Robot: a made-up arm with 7 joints.
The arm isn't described. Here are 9 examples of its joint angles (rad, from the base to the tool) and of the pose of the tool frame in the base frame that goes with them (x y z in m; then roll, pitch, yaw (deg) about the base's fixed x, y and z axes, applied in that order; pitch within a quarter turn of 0, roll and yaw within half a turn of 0).
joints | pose
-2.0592 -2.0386 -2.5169 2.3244 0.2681 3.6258 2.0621 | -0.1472 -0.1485 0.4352 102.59 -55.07 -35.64
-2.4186 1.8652 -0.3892 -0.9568 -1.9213 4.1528 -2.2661 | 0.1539 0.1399 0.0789 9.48 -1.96 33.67
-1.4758 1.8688 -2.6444 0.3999 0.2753 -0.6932 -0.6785 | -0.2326 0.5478 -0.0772 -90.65 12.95 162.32
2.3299 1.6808 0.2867 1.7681 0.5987 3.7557 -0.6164 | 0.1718 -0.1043 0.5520 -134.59 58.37 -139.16
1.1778 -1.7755 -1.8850 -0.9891 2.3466 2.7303 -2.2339 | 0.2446 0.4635 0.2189 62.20 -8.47 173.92
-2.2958 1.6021 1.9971 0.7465 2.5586 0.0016 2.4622 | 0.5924 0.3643 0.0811 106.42 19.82 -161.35
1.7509 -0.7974 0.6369 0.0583 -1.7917 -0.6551 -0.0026 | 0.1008 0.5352 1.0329 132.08 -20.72 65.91
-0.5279 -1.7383 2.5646 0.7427 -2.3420 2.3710 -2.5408 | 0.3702 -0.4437 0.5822 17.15 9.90 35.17
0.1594 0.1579 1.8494 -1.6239 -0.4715 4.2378 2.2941 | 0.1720 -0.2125 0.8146 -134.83 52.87 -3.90
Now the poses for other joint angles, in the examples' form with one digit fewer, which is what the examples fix.
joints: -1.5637 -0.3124 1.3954 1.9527 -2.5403 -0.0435 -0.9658
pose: 0.466 -0.032 0.683 10.8 55.4 -65.1
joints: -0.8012 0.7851 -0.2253 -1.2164 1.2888 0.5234 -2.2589
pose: -0.523 0.484 0.547 -81.1 16.7 -18.4
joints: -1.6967 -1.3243 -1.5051 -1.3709 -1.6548 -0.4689 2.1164
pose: 0.368 -0.289 0.555 -20.1 32.4 101.3
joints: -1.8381 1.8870 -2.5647 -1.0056 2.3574 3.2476 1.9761
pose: -0.016 0.524 0.392 154.7 -3.0 107.3
